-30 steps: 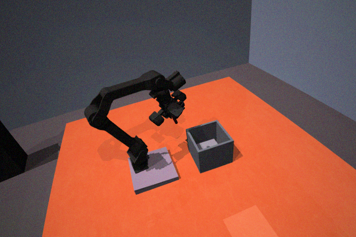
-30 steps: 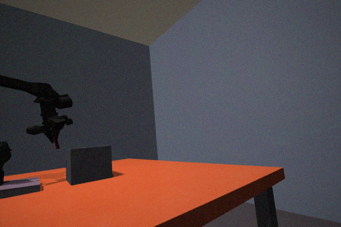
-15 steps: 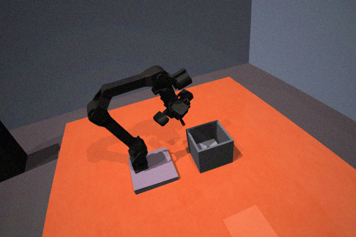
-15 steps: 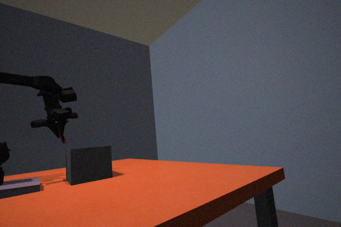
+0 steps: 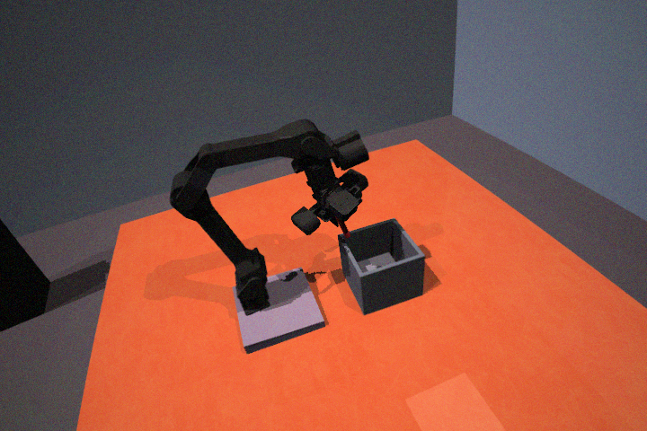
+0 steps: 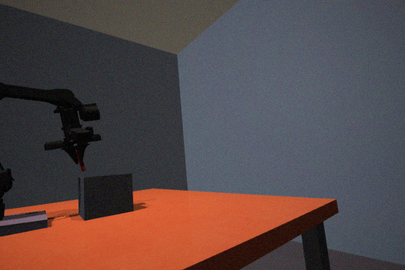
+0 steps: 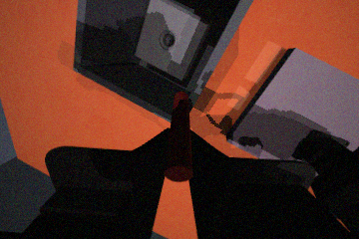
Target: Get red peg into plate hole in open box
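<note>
Right now the plate is 7 cm ahead of my gripper tip, 7 cm to the right of it and 15 cm below it. The rest, counted from my gripper tip: red peg (1 cm to the right, 1 cm above).
</note>
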